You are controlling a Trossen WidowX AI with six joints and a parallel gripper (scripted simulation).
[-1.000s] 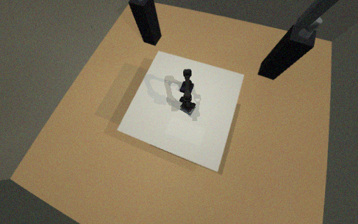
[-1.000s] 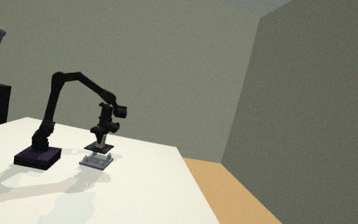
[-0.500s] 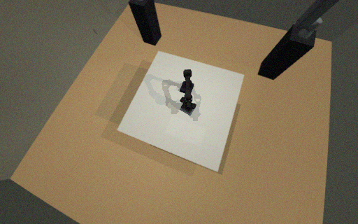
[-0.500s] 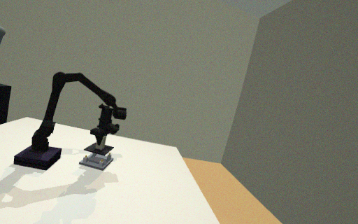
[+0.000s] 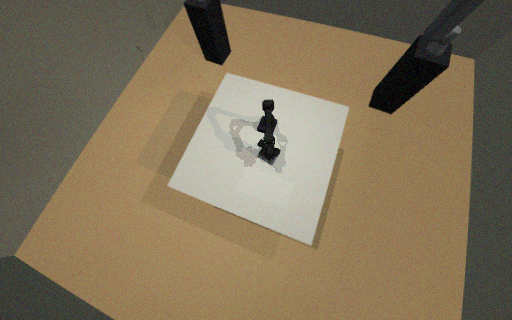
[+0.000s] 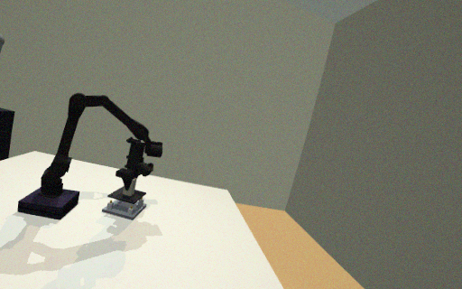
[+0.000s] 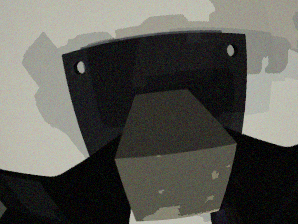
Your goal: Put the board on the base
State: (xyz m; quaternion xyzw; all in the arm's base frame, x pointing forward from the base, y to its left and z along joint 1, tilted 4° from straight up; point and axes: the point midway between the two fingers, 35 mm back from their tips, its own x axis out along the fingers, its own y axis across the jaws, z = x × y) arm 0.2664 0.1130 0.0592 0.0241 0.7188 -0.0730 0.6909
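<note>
Right now the grey base is 9 cm below my gripper tip. The rest, counted from my gripper tip: flat black board 1 cm below.
</note>
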